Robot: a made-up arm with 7 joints.
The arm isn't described. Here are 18 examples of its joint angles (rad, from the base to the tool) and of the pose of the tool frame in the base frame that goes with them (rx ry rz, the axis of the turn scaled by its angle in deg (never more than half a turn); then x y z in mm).
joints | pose
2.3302 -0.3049 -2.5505 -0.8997 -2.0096 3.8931 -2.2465 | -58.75 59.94 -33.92 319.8 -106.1 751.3
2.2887 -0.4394 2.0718 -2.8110 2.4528 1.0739 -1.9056 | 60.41 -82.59 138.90 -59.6 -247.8 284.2
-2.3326 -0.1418 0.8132 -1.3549 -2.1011 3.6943 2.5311 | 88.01 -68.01 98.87 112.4 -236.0 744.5
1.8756 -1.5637 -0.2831 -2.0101 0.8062 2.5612 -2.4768 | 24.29 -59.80 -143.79 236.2 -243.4 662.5
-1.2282 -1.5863 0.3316 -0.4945 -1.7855 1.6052 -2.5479 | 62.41 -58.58 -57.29 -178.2 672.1 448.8
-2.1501 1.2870 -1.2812 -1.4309 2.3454 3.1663 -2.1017 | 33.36 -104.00 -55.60 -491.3 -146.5 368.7
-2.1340 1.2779 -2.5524 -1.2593 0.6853 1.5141 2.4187 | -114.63 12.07 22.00 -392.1 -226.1 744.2
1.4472 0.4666 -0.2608 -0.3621 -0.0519 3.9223 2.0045 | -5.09 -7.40 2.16 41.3 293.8 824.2
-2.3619 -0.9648 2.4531 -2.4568 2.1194 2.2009 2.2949 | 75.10 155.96 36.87 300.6 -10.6 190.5
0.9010 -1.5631 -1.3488 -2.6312 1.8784 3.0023 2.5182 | 97.14 46.76 137.02 117.1 -237.1 281.3
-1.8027 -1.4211 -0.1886 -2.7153 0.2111 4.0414 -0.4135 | 3.03 -32.00 57.76 -18.3 161.5 560.7
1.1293 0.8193 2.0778 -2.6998 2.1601 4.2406 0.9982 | -172.22 19.38 9.40 -121.5 148.9 463.8
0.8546 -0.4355 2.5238 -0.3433 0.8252 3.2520 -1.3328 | 22.35 -29.50 -18.53 -231.3 -161.0 881.1
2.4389 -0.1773 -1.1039 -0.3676 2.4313 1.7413 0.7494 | -6.38 -66.88 74.33 134.1 48.8 995.7
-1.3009 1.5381 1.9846 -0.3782 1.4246 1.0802 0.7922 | -20.74 -34.82 -10.75 285.9 -635.5 406.3
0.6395 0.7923 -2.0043 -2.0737 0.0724 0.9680 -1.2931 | -134.94 32.02 52.43 226.8 -243.3 545.4
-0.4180 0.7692 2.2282 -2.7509 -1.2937 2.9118 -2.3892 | -129.24 70.15 60.89 -7.2 165.4 514.9
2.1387 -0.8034 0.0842 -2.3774 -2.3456 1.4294 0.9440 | 58.01 28.09 164.80 -94.4 107.5 646.0
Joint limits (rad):
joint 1: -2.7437..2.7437
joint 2: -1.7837..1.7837
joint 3: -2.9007..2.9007
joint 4: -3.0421..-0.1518
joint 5: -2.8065..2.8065
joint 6: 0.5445..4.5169
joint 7: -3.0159..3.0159
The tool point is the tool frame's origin. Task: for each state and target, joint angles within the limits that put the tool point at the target. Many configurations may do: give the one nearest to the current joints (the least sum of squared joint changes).
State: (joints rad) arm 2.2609 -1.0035 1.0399 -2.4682 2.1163 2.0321 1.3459
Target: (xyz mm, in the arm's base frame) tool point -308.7 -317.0 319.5
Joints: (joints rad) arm 1.8562 -1.3847 1.6672 -2.0888 2.1076 1.8403 1.3459
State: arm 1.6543 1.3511 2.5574 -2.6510 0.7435 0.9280 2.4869
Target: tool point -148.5 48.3 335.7
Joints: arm 1.3754 1.5219 1.6691 -2.9066 0.5201 0.9927 2.4869
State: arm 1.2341 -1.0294 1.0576 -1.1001 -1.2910 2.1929 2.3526
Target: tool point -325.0 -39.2 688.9
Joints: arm 1.3278 -0.9875 0.7550 -1.8729 -1.4020 2.2037 2.3526
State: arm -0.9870 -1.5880 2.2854 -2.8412 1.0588 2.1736 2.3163
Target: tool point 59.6 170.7 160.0
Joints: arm -0.6987 -1.3972 2.4552 -2.8774 1.0565 2.1728 2.3163
